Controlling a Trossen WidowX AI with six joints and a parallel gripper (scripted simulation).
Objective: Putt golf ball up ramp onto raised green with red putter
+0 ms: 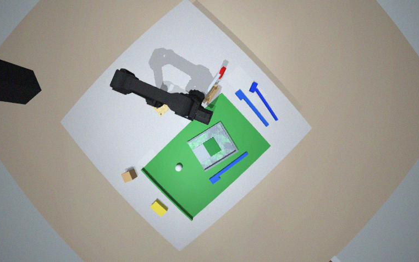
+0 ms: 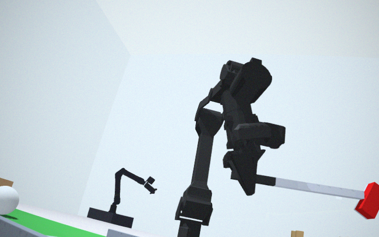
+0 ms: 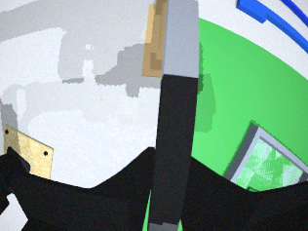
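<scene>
My gripper tip is 5 cm past the red putter, 10 cm to the right of it and 3 cm below it. From my gripper tip the other things lie so: white golf ball: 24 cm ahead, 30 cm to the right, 10 cm below; wooden rack: 5 cm behind, 12 cm to the left, 9 cm below; tan block: 12 cm ahead, 61 cm to the right, 9 cm below.
</scene>
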